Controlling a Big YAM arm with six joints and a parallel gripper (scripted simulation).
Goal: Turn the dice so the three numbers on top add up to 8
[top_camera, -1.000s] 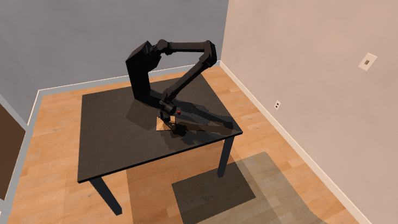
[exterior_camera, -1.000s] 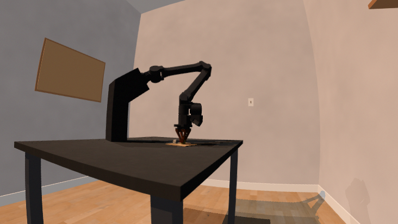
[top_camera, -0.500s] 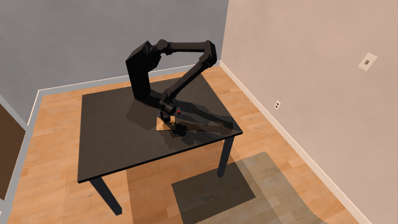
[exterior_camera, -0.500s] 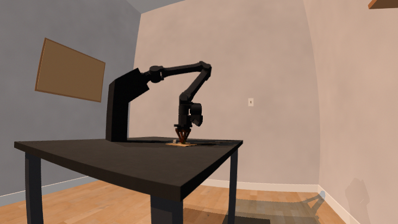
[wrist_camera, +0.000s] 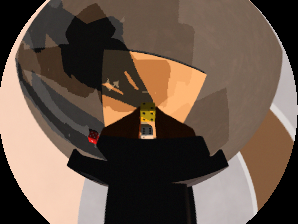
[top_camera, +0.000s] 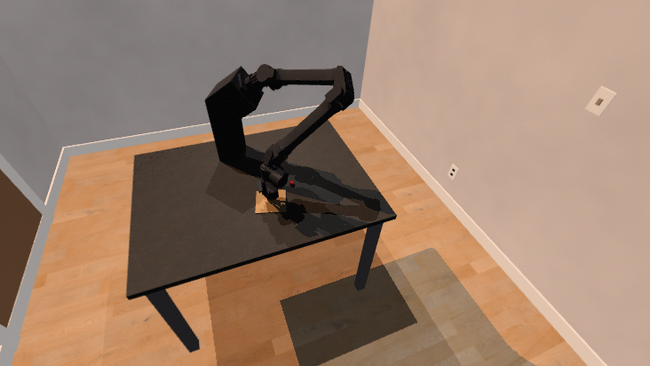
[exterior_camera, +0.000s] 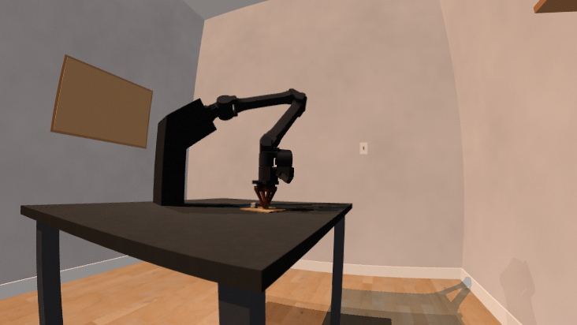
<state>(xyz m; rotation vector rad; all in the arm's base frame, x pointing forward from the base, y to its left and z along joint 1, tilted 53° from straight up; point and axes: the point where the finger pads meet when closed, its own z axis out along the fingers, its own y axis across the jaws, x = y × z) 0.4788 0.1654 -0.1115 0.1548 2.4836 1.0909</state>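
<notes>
Right now the yellow die is right at my hand. Also, from my hand: tan mat (2 cm below); red die (12 cm to the left, 8 cm behind, 1 cm below); white die (5 cm behind, 1 cm below).
</notes>
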